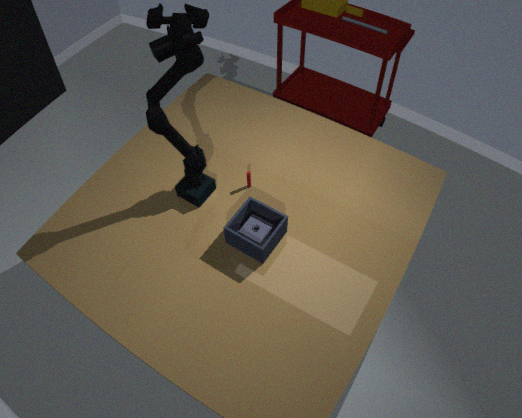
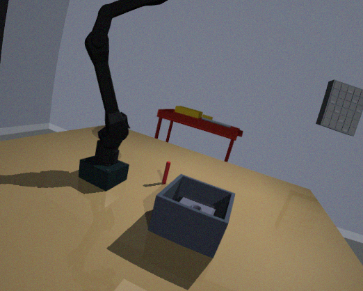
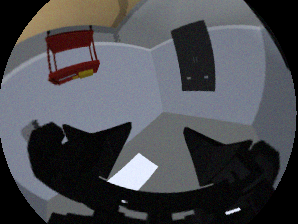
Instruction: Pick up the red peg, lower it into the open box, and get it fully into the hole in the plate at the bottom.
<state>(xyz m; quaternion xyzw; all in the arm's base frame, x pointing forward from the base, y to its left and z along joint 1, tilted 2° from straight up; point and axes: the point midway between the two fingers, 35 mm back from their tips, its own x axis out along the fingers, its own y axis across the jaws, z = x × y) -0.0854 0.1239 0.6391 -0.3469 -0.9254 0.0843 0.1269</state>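
Now: gripper tip 66 cm above the red peg, 29 cm short of it and 6 cm to the left of it. Round my gripper tip: grey box (67 cm below, 42 cm ahead, 26 cm to the right).
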